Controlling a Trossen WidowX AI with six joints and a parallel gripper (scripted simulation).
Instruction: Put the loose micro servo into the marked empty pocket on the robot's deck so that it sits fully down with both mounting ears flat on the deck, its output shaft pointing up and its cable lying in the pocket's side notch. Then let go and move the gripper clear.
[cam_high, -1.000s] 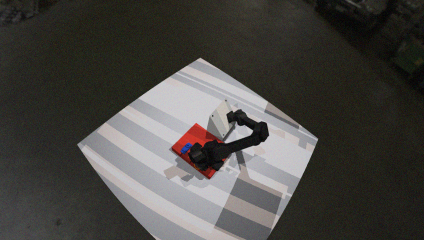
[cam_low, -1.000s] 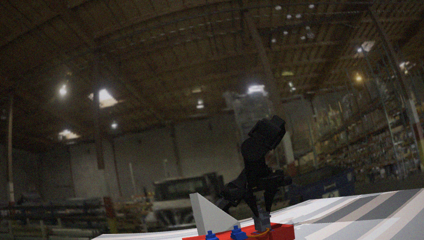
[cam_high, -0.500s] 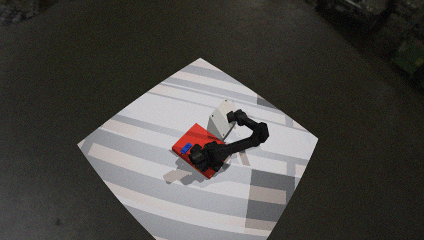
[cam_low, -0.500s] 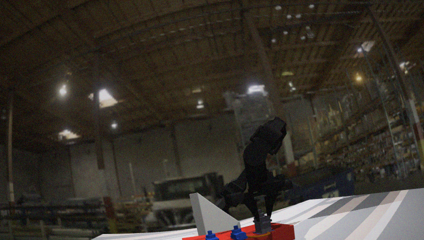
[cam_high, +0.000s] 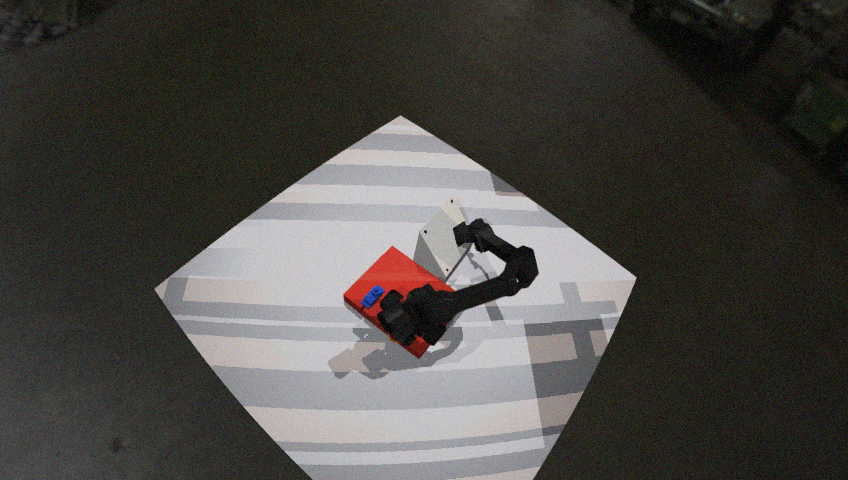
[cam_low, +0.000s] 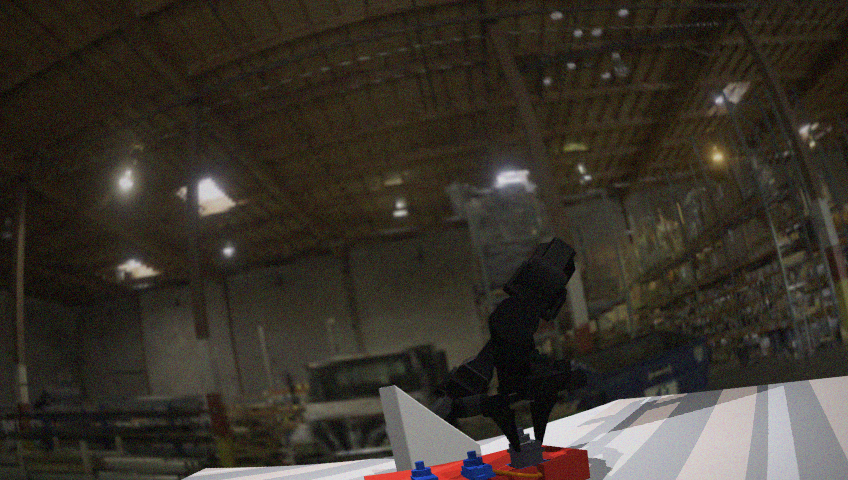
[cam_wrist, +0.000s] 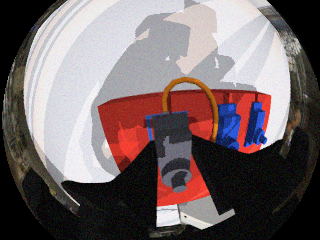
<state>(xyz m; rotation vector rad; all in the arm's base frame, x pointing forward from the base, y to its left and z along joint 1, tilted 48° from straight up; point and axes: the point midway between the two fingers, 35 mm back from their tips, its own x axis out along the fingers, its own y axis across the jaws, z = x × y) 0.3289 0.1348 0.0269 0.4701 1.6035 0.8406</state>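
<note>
Now: the red deck 11 cm behind my gripper tip, 9 cm to the right of it and 5 cm below it.
</note>
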